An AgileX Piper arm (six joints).
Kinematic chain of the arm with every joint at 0, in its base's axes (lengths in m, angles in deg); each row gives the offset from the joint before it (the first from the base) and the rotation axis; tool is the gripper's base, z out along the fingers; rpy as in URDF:
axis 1: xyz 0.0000 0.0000 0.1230 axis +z
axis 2: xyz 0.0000 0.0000 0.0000 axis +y
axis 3: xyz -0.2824 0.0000 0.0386 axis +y
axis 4: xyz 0.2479 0.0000 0.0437 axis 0.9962 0 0.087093
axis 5: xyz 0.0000 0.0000 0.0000 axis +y
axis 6: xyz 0.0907 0.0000 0.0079 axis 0.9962 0 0.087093
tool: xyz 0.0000 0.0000 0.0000 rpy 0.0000 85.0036 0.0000
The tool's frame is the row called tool.
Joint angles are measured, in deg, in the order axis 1, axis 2, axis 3, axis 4, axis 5, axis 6. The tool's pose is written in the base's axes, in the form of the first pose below.
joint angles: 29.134, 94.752, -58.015, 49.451, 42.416, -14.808
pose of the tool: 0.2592, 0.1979, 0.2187; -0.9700, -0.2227, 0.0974; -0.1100, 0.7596, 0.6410; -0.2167, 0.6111, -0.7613
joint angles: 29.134, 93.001, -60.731, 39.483, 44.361, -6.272
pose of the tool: 0.2612, 0.1919, 0.2341; -0.9659, -0.2281, 0.1226; -0.1176, 0.8080, 0.5773; -0.2308, 0.5432, -0.8073
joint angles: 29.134, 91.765, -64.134, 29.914, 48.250, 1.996
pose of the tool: 0.2634, 0.1856, 0.2501; -0.9654, -0.2209, 0.1383; -0.1236, 0.8554, 0.5030; -0.2294, 0.4686, -0.8531
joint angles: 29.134, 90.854, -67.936, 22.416, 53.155, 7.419
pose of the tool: 0.2654, 0.1797, 0.2676; -0.9626, -0.2252, 0.1510; -0.1402, 0.8902, 0.4335; -0.2320, 0.3961, -0.8884
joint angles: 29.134, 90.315, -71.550, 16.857, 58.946, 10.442
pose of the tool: 0.2657, 0.1740, 0.2831; -0.9608, -0.2354, 0.1462; -0.1685, 0.9153, 0.3659; -0.2200, 0.3269, -0.9191
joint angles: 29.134, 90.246, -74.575, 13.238, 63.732, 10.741
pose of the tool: 0.2662, 0.1698, 0.2948; -0.9546, -0.2636, 0.1387; -0.2104, 0.9264, 0.3124; -0.2108, 0.2690, -0.9398
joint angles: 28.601, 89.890, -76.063, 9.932, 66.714, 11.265
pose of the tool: 0.2671, 0.1621, 0.3017; -0.9526, -0.2673, 0.1452; -0.2241, 0.9394, 0.2596; -0.2058, 0.2148, -0.9547
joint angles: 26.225, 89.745, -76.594, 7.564, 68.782, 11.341
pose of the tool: 0.2726, 0.1467, 0.3038; -0.9599, -0.2372, 0.1496; -0.2035, 0.9562, 0.2105; -0.1929, 0.1716, -0.9661
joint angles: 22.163, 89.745, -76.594, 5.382, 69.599, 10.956
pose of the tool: 0.2822, 0.1236, 0.3031; -0.9695, -0.1823, 0.1638; -0.1559, 0.9744, 0.1617; -0.1891, 0.1312, -0.9732
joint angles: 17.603, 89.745, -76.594, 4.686, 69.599, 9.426
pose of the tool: 0.2915, 0.0998, 0.3030; -0.9748, -0.1325, 0.1795; -0.1086, 0.9846, 0.1373; -0.1949, 0.1143, -0.9741
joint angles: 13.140, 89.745, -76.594, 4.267, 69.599, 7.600
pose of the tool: 0.2985, 0.0762, 0.3030; -0.9776, -0.0879, 0.1911; -0.0664, 0.9910, 0.1162; -0.1996, 0.1009, -0.9747
